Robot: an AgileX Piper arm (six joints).
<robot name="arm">
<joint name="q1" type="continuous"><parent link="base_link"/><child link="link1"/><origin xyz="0 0 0.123" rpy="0 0 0"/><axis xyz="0 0 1"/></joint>
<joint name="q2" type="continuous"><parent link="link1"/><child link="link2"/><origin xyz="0 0 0" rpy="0 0 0"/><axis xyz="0 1 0"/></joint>
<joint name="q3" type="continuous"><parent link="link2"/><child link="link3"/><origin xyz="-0.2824 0 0.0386" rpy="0 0 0"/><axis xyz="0 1 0"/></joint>
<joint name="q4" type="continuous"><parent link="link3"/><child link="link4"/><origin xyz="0.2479 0 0.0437" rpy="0 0 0"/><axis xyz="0.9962 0 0.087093"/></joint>
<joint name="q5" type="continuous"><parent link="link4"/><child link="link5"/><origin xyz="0 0 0" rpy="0 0 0"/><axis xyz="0 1 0"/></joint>
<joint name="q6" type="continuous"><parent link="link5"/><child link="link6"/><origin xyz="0.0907 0 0.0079" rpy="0 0 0"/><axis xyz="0.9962 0 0.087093"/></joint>
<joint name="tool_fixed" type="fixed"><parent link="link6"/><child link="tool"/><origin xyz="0 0 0" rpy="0 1.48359 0"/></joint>
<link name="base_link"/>
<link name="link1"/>
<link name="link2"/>
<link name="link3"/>
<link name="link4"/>
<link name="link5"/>
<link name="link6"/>
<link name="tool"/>
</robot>
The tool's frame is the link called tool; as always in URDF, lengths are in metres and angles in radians. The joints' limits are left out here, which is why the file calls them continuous.
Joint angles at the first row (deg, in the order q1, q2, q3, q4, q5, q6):
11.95, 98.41, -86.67, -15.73, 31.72, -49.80
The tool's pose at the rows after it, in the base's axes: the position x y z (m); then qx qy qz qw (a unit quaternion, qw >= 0):
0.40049, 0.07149, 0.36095, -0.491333, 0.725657, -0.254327, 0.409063
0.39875, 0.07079, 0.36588, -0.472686, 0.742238, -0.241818, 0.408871
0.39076, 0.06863, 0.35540, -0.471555, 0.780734, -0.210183, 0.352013
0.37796, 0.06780, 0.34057, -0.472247, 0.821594, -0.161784, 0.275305
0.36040, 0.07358, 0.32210, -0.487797, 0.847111, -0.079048, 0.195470
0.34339, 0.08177, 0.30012, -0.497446, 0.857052, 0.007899, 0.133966
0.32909, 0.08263, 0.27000, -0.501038, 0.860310, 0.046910, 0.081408
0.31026, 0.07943, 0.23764, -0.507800, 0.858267, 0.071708, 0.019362
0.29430, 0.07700, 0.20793, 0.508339, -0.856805, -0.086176, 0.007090
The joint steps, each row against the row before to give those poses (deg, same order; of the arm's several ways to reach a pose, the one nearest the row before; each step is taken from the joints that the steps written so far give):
0.00, 0.00, -4.71, 0.00, 0.01, 2.54
0.00, -0.14, -1.21, 0.57, 2.21, 2.40
0.00, 0.00, 0.00, 2.17, 8.30, 0.38
0.00, 0.00, 0.63, 3.48, 10.24, -0.02
0.00, 0.00, 1.83, 7.64, 10.10, -2.91
0.00, 0.00, 3.91, 7.89, 6.08, -2.39
0.00, 0.00, 6.51, 2.55, 0.76, -1.21
0.00, 0.00, 7.40, 0.49, 0.38, -1.45
0.00, 0.00, 7.27, 0.90, -3.73, -1.34

